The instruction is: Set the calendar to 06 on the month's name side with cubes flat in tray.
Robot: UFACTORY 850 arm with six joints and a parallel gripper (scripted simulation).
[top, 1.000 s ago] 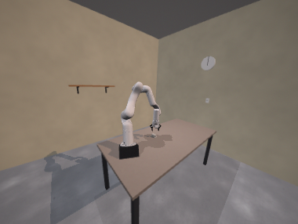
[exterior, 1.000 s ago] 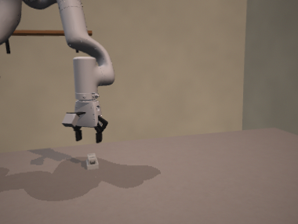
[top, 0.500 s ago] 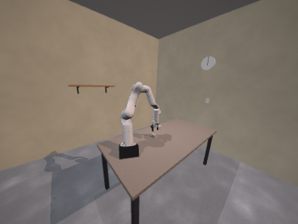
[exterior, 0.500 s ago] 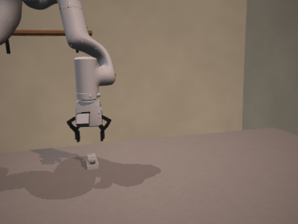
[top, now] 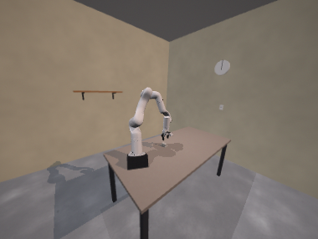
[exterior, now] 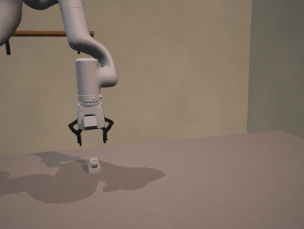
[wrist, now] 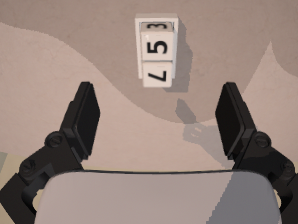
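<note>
Now: the white number cube 10 cm below my hand. Also, from my hand: white calendar tray: 11 cm below, 2 cm to the left.
</note>
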